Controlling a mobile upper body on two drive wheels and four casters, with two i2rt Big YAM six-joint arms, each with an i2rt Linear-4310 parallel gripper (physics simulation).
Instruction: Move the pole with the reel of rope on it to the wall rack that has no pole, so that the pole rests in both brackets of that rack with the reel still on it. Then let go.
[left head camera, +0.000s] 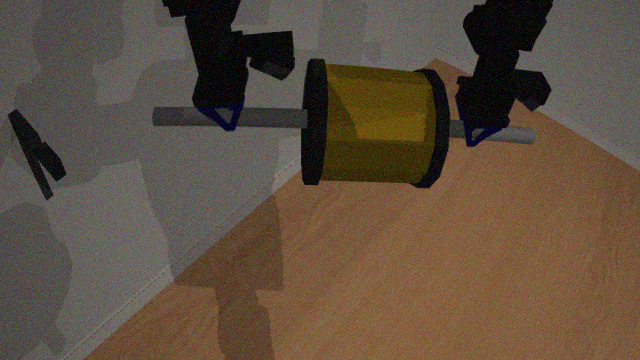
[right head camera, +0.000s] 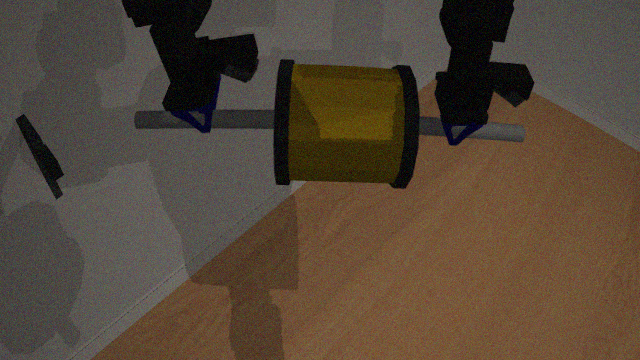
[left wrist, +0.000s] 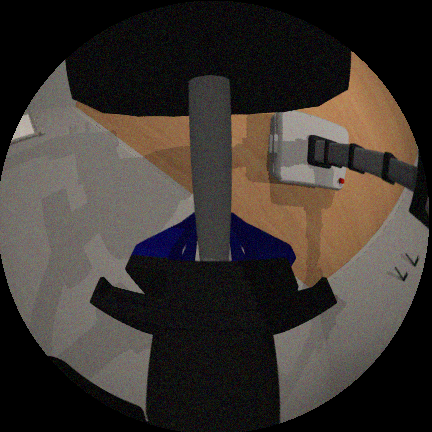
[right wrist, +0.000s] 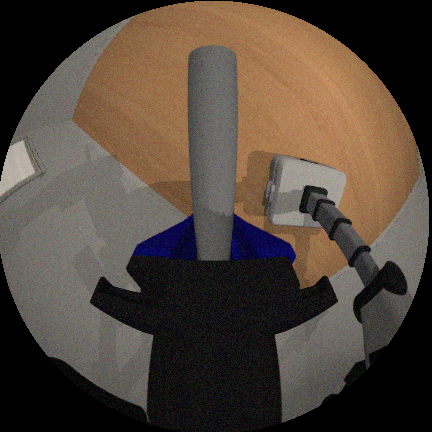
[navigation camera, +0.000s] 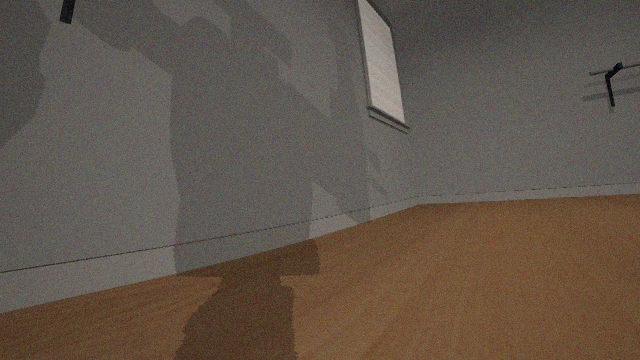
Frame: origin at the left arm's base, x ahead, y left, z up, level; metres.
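Seen in the pictures: left gripper, between the fingertips: (left head camera: 231, 122) (right head camera: 208, 124) (left wrist: 212, 217); right gripper, between the fingertips: (left head camera: 467, 139) (right head camera: 451, 137) (right wrist: 213, 217).
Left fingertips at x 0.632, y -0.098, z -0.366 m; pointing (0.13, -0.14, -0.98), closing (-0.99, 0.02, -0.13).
Note:
Pixels of each thing's top centre, then the offset from my left fingertips to it. "pt": a spot on its surface instead.
- yellow reel with black flanges, centre of its top: (right head camera: 346, 69) (left head camera: 379, 71) 0.000 m ahead, 0.212 m right, 0.105 m up
- dark wall bracket, a spot on its surface: (right head camera: 45, 155) pt 0.008 m back, 0.362 m left, 0.060 m down
- dark bracket's lower end, a spot on its surface: (navigation camera: 67, 12) pt 0.124 m ahead, 0.517 m left, 0.305 m down
- window, a spot on its surface: (navigation camera: 382, 60) pt 1.711 m ahead, 0.803 m right, 0.366 m up
The grey pole (left head camera: 272, 118) (right head camera: 245, 119) (left wrist: 210, 150) (right wrist: 212, 125) carries the yellow reel with black flanges (left head camera: 380, 122) (right head camera: 347, 122). My left gripper (left head camera: 225, 117) (right head camera: 197, 117) (left wrist: 212, 217) is shut on the pole left of the reel. My right gripper (left head camera: 477, 135) (right head camera: 457, 132) (right wrist: 213, 217) is shut on it right of the reel. The pole is held in the air, roughly level. A dark wall bracket (left head camera: 35, 147) (right head camera: 45, 155) shows at the left of both head views, apart from the pole's left end. A dark bracket's lower end (navigation camera: 67, 12) shows in the navigation view.
Another rack's bracket (navigation camera: 609, 90) bears a thin pole on the far right wall. Two small dark brackets (left wrist: 402, 275) (left wrist: 413, 261) show at the right of the left wrist view. A window (navigation camera: 382, 60) is near the room corner. My light grey base (left wrist: 292, 172) (right wrist: 285, 217) stands on wooden floor.

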